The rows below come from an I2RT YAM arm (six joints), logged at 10 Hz.
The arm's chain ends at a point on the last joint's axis. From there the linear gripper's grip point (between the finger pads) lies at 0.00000 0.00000 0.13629 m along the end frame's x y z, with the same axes.
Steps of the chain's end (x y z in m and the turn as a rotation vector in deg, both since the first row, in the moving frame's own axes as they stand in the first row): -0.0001, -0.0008, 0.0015, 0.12, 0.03, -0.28; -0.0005, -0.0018, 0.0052, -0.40, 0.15, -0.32; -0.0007, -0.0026, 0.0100, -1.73, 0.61, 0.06; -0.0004, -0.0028, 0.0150, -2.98, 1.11, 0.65; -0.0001, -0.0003, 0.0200, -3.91, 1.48, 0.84; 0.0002, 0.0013, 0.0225, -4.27, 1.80, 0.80
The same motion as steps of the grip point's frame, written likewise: 0.0000, -0.0011, 0.0015, 0.12, 0.03, -0.28; -0.0001, -0.0008, 0.0052, -0.40, 0.15, -0.32; 0.0007, 0.0015, 0.0099, -1.73, 0.61, 0.06; 0.0022, 0.0043, 0.0148, -2.98, 1.11, 0.65; 0.0033, 0.0090, 0.0196, -3.91, 1.48, 0.84; 0.0044, 0.0115, 0.0221, -4.27, 1.80, 0.80
